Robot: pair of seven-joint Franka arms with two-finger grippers.
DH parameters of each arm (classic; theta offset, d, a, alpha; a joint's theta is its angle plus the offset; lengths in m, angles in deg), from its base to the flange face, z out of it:
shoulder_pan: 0 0.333 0 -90
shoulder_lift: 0 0 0 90
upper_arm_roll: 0 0.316 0.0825 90
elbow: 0 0 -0.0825 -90
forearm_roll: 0 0.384 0 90
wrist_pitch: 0 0 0.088 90
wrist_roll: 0 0.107 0 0
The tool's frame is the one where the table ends.
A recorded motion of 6 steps. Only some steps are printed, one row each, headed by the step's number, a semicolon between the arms.
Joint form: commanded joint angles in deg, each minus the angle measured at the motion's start. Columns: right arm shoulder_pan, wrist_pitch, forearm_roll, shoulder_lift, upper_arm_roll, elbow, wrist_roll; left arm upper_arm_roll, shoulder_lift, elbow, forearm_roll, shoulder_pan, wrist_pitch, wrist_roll.
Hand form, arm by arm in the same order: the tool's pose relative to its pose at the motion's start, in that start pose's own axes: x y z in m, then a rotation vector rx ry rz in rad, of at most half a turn. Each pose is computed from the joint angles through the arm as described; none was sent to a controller.
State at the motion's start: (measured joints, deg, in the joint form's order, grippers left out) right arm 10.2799 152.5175 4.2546 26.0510 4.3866 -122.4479 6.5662; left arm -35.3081 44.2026 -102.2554 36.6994 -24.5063 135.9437 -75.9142
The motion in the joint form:
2: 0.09 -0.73 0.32 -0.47 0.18 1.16 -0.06; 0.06 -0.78 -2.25 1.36 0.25 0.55 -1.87
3: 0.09 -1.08 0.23 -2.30 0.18 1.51 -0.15; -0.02 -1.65 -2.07 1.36 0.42 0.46 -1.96
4: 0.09 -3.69 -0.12 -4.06 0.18 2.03 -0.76; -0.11 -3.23 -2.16 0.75 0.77 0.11 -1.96
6: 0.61 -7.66 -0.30 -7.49 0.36 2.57 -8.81; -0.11 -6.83 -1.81 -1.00 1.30 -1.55 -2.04
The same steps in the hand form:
2: 0.0076 -0.0046 -0.0104 0.0074 0.0146 -0.0017; -0.0090 -0.0070 0.0055 0.0167 0.0073 -0.0042
3: 0.0140 -0.0070 -0.0304 0.0107 0.0462 -0.0073; -0.0046 -0.0064 -0.0039 0.0098 0.0226 -0.0093
4: 0.0168 -0.0091 -0.0474 0.0070 0.0408 -0.0259; 0.0011 -0.0075 -0.0180 0.0043 0.0385 -0.0217
6: 0.0180 -0.0194 -0.0792 0.0041 0.0402 -0.1857; 0.0147 -0.0103 -0.0518 0.0001 0.0732 -0.0579

